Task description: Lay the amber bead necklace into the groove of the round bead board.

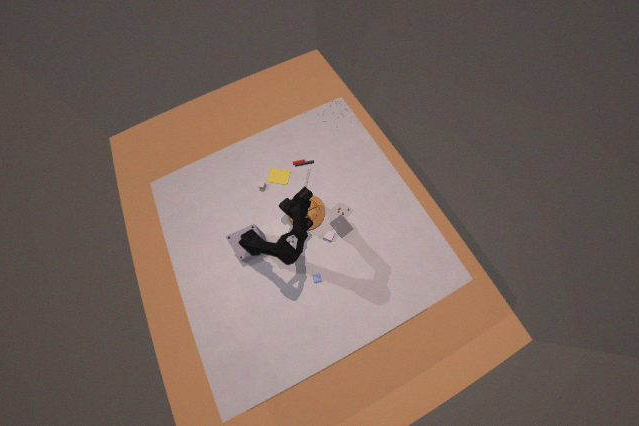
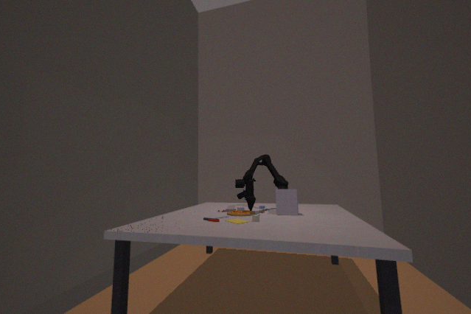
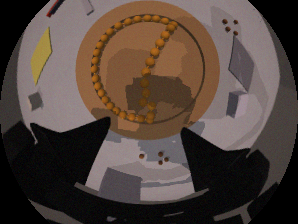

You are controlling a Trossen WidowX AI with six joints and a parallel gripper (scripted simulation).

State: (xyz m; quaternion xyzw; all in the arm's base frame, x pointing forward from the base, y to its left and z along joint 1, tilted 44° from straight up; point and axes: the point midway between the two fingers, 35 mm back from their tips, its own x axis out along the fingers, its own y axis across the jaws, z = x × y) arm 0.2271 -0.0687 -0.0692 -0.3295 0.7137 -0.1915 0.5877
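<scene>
Now: gripper tip 6 cm short of the round bead board, 2 cm to the right of it and 2 cm above it. Round my gripper tip: cream cube (7 cm behind, 28 cm to the left, 1 cm below); then thin grey bar (16 cm ahead, 20 cm to the left, 2 cm below); then grey square plate (18 cm ahead, 14 cm to the right, 2 cm below).
</scene>
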